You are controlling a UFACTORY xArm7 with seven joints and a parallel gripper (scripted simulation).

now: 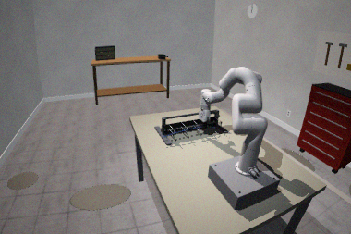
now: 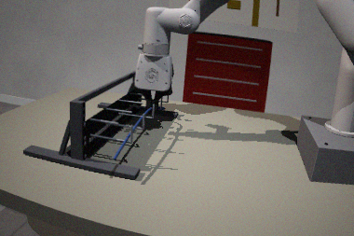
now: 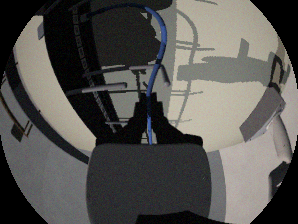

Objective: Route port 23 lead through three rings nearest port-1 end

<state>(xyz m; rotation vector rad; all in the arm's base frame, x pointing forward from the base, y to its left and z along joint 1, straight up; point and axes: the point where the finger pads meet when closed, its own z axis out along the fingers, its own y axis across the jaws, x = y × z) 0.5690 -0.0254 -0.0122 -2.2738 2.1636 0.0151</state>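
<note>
Right now my hand is 100 mm short of the rack, 50 mm to the right of it and 10 mm above it.
</note>
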